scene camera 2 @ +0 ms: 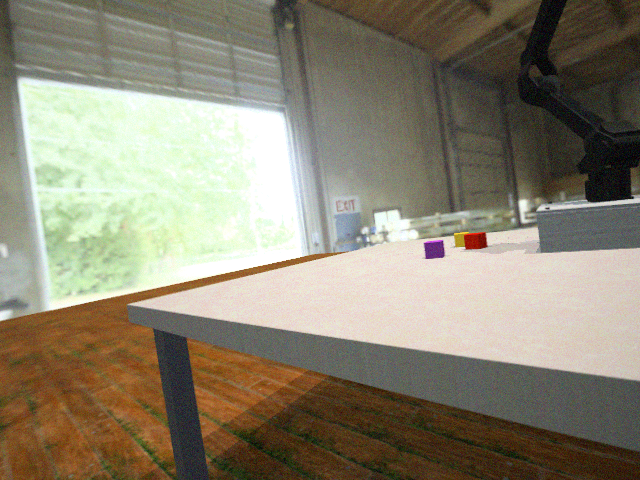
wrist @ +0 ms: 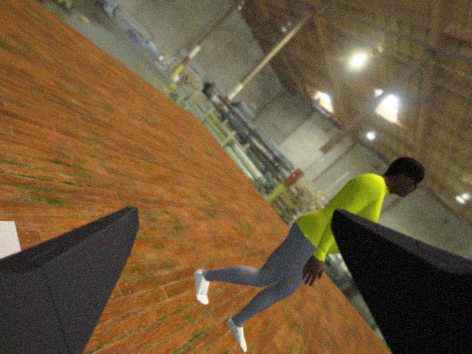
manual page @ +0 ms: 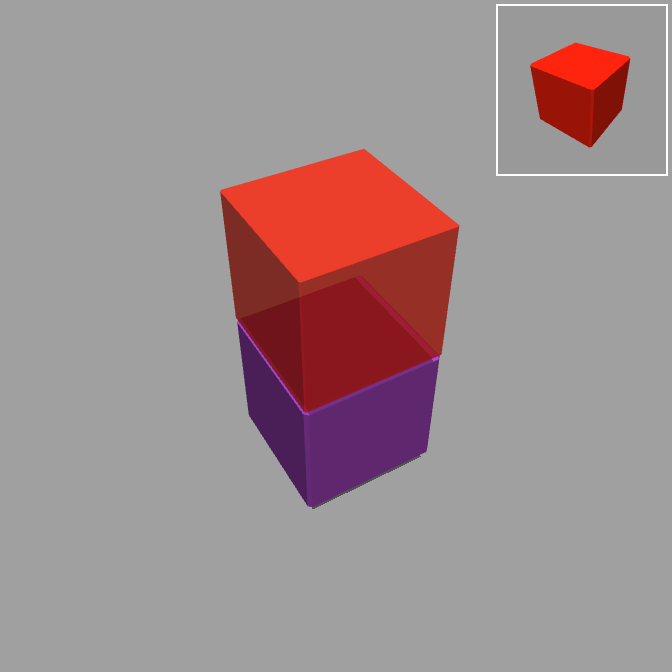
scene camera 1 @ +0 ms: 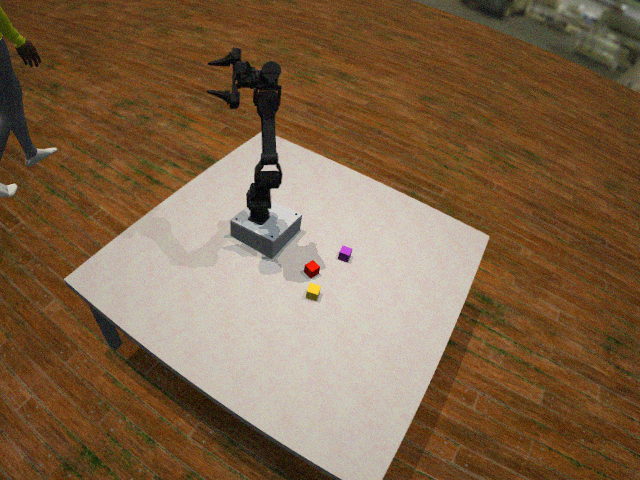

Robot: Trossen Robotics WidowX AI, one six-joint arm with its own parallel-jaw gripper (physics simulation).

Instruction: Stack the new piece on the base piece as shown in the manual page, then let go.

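Places are measured from the arm's base along level axes (x ahead, y left, z up), in metres.
Pixels of known places: gripper, between the fingertips: (wrist: 237,217) (scene camera 1: 207,77); arm's base, origin of its link: (scene camera 2: 609,199) (scene camera 1: 258,218).
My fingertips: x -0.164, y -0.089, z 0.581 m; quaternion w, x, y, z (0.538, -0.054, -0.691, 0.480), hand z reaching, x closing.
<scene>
Ahead of a thing's pixels: the offset from my fingertips to its top centre. Level surfaces: height alone.
A red cube @(dz -0.627, dx +0.440, dy +0.028 m) (scene camera 1: 311,269) (scene camera 2: 475,240), a yellow cube @(dz -0.627, dx +0.492, dy -0.064 m) (scene camera 1: 313,291) (scene camera 2: 460,239) and a purple cube @(dz -0.627, dx +0.514, dy +0.170 m) (scene camera 1: 345,253) (scene camera 2: 434,249) rest apart on the pale table top. In scene camera 1 the red cube is nearest the arm's base, the yellow one is just below it, and the purple one is to the upper right. The frames do not tell which is the new piece or the base piece. My gripper (scene camera 1: 207,78) (wrist: 237,217) is open and empty, high above the table and far from the cubes, with its fingers pointing to the left in scene camera 1.
The arm stands on a grey base box (scene camera 1: 251,238) (scene camera 2: 586,227) on the pale table @(dz -0.668 m) (scene camera 1: 206,330) (scene camera 2: 336,304). A person (scene camera 1: 11,98) (wrist: 285,255) in a yellow top stands on the wooden floor beyond the table, at the left in scene camera 1, and shows between my fingers in the wrist view.
</scene>
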